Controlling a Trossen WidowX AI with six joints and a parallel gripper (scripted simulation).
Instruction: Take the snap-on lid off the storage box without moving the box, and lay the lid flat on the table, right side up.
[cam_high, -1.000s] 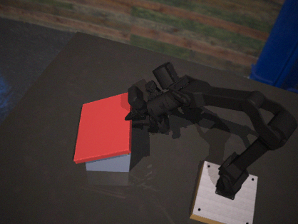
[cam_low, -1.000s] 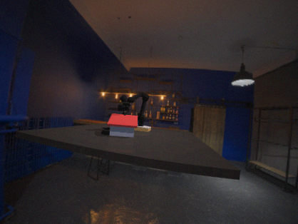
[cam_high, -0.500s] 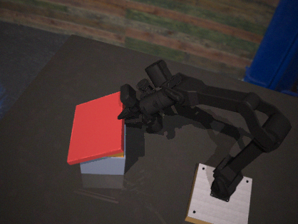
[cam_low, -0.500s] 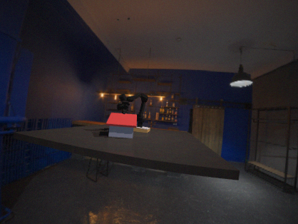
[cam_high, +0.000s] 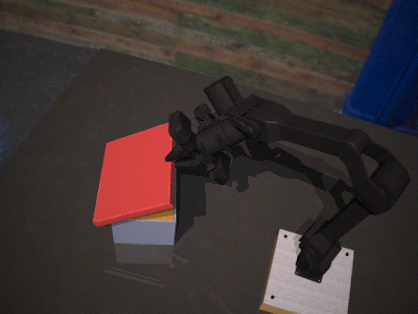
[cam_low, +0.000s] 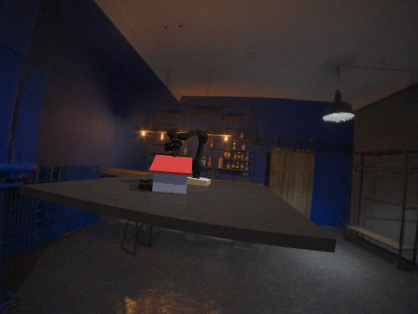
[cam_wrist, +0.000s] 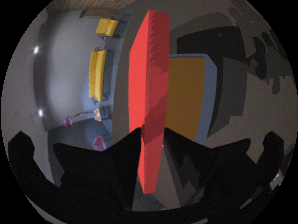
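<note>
My gripper tip is 70 mm short of the red lid, 40 mm above it and 30 mm to the right of it. From my gripper tip the other things lie so: grey-blue storage box 150 mm below, 50 mm ahead, 20 mm to the left.
</note>
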